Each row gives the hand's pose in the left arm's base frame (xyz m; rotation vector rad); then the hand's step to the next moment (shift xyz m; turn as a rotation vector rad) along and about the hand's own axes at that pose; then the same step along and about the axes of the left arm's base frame.
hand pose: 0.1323 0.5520 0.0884 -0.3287 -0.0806 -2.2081
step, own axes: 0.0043 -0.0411 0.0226 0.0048 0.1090 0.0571
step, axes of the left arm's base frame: -0.0302 0.0258 0.0253 0.0949 -0.0607 0.0499
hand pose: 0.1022 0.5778 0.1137 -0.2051 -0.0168 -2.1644
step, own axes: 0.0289 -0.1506 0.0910 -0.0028 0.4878 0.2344
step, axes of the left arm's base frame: -0.1268 0.0699 0.1040 0.4350 -0.2534 0.1987
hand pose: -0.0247 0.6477 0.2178 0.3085 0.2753 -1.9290
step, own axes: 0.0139 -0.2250 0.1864 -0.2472 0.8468 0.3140
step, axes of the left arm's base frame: -0.2300 0.0076 0.1806 0.8495 -0.1983 0.3403
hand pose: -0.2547 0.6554 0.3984 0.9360 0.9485 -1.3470
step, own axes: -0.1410 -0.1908 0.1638 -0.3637 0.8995 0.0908
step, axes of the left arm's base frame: -0.1894 -0.1068 0.1893 0.8993 0.0522 0.3718
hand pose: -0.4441 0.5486 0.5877 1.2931 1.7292 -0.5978
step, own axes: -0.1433 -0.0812 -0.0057 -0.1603 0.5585 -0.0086
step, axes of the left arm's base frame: -0.0661 -0.0970 0.1157 0.5300 0.1171 0.2077
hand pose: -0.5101 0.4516 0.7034 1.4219 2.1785 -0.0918
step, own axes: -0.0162 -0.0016 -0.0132 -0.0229 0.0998 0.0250
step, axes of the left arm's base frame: -0.0017 -0.0098 0.0185 0.1034 0.0168 0.0117
